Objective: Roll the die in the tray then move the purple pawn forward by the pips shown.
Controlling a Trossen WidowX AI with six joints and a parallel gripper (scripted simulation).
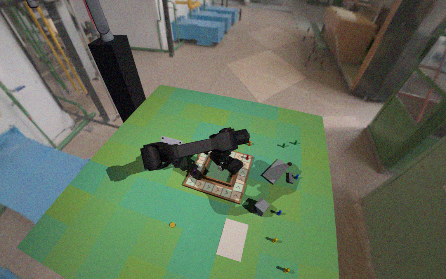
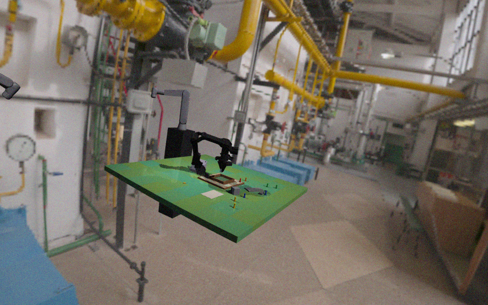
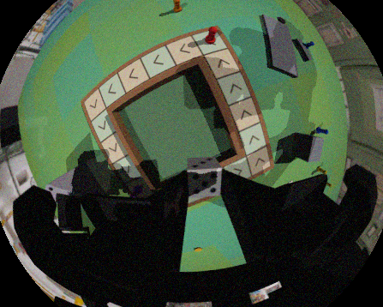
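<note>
Now: the purple pawn 130 mm behind my gripper tip and 70 mm below it. The rest, counted from my gripper tip: tray: 10 mm behind, 40 mm to the left, 90 mm below; white die: right at my gripper tip; red pawn: 120 mm ahead, 140 mm to the left, 70 mm below.
</note>
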